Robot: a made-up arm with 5 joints.
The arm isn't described. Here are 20 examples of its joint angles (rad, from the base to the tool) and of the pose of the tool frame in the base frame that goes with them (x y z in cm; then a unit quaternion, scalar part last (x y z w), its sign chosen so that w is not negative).
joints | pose
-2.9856 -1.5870 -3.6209 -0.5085 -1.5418 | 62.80 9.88 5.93 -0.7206 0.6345 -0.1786 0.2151
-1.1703 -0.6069 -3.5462 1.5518 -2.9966 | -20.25 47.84 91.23 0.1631 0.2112 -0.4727 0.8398
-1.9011 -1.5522 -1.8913 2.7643 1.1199 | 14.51 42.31 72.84 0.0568 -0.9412 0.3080 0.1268
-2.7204 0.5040 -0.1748 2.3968 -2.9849 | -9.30 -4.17 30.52 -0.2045 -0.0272 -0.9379 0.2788
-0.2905 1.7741 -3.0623 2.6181 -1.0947 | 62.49 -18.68 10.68 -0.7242 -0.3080 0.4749 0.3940
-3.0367 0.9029 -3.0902 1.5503 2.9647 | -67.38 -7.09 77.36 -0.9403 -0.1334 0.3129 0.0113
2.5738 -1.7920 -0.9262 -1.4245 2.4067 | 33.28 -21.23 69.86 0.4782 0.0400 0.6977 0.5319
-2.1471 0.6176 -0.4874 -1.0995 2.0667 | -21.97 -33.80 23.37 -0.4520 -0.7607 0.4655 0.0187
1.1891 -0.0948 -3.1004 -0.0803 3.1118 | -5.38 -13.40 115.15 0.0383 -0.0549 0.5465 0.8348
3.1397 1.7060 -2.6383 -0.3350 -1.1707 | -79.13 0.15 11.82 0.4446 -0.6721 -0.3276 0.4932
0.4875 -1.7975 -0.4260 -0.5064 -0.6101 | -13.23 -7.02 72.69 0.1744 0.1066 0.9770 0.0600
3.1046 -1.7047 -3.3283 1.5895 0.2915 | 77.45 -2.87 23.26 0.0246 0.1484 0.1255 0.9806
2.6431 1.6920 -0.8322 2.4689 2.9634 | -6.74 3.67 2.70 -0.0922 0.0149 0.9392 0.3305
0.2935 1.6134 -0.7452 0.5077 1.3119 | 5.88 1.78 -11.45 0.6745 -0.3766 -0.4411 0.4567
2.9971 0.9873 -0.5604 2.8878 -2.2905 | -21.04 3.06 21.27 0.0760 -0.0413 -0.9347 0.3447
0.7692 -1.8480 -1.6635 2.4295 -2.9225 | -34.07 -32.98 64.86 -0.2328 0.8250 0.2442 0.4534
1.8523 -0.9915 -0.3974 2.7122 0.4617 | -1.40 4.83 53.77 0.6058 0.5054 -0.2470 0.5626
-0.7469 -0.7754 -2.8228 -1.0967 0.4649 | -38.50 35.64 88.63 -0.5761 0.3992 0.7062 0.1002
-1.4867 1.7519 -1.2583 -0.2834 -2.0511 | 2.41 -28.55 -24.00 -0.9551 -0.2769 -0.0206 0.1029
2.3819 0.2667 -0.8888 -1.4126 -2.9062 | -35.42 33.64 52.24 -0.4619 0.2509 0.8217 0.2205
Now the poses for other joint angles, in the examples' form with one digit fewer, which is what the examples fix.
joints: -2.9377 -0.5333 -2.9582 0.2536 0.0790
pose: 39.3 8.1 108.8 -0.003 0.048 0.141 0.989
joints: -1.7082 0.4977 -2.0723 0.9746 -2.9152
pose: -9.6 -69.3 68.8 0.787 0.542 -0.199 0.218
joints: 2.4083 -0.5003 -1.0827 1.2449 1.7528
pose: -25.4 22.9 73.1 -0.933 -0.317 0.082 0.147
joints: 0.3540 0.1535 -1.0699 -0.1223 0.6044
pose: 53.4 19.7 55.1 -0.861 0.108 -0.440 0.229
